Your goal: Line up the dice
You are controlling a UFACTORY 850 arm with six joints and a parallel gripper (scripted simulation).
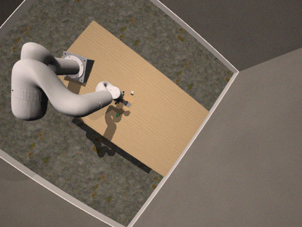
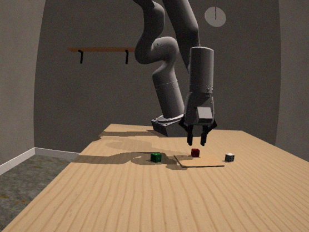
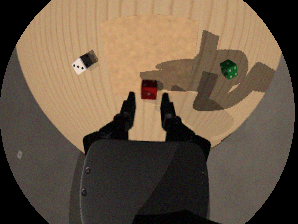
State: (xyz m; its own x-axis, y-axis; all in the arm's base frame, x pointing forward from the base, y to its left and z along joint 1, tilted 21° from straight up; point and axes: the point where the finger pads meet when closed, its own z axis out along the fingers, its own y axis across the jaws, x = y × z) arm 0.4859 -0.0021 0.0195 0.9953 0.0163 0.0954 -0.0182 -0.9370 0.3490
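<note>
My hand is 50 mm above the red die. From my hand the other things lie so: white die 60 mm ahead, 110 mm to the left, 50 mm below; then green die 60 mm ahead, 140 mm to the right, 50 mm below; then tan mat 50 mm ahead, 60 mm below.
</note>
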